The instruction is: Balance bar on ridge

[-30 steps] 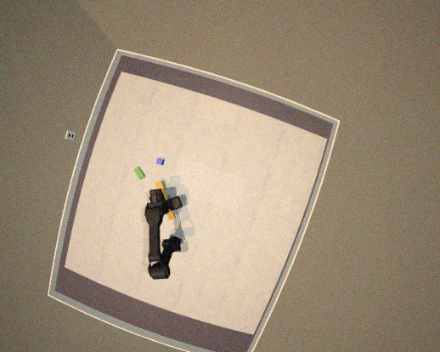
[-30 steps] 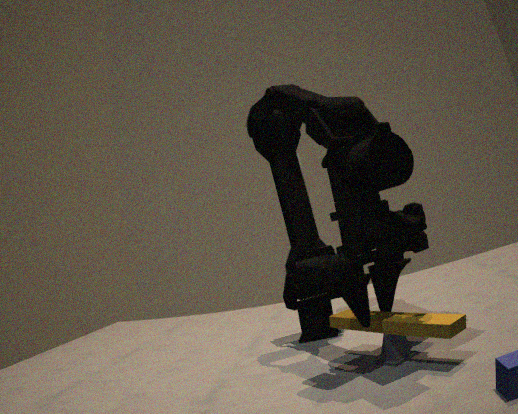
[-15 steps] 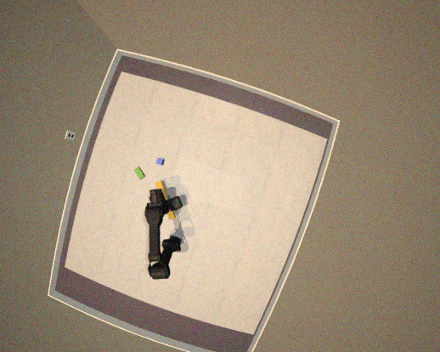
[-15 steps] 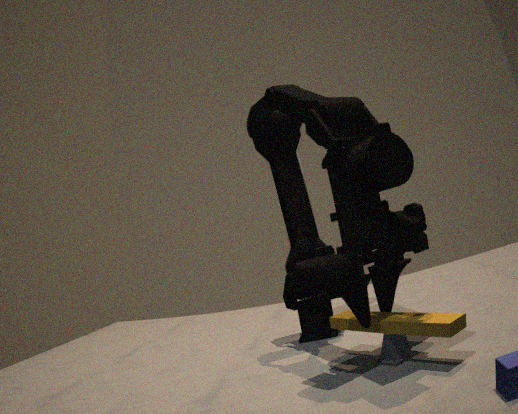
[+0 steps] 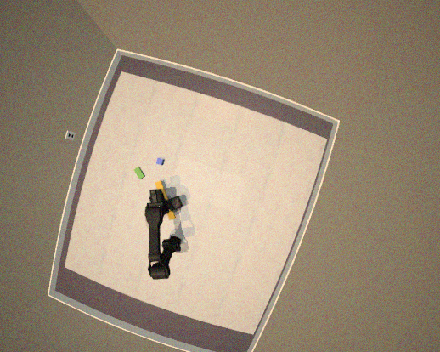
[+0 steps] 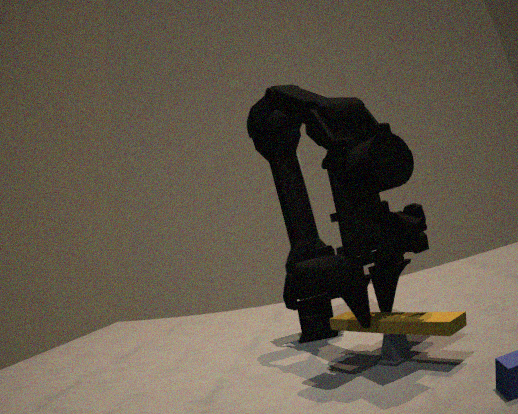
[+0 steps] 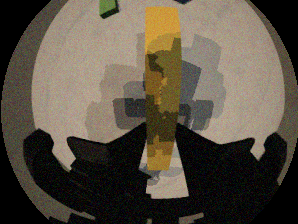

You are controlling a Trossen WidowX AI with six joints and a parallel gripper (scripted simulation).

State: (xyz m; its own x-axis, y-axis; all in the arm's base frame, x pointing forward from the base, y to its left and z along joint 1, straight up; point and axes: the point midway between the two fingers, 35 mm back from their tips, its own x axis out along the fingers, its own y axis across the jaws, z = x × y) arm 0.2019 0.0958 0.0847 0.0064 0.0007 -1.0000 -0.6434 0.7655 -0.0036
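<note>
My gripper tip is 2 cm to the right of the yellow bar and 2 cm short of it. Round my gripper tip: blue cube (21 cm ahead, 12 cm to the left, 3 cm below); then green block (22 cm to the left, 11 cm ahead, 4 cm below).
</note>
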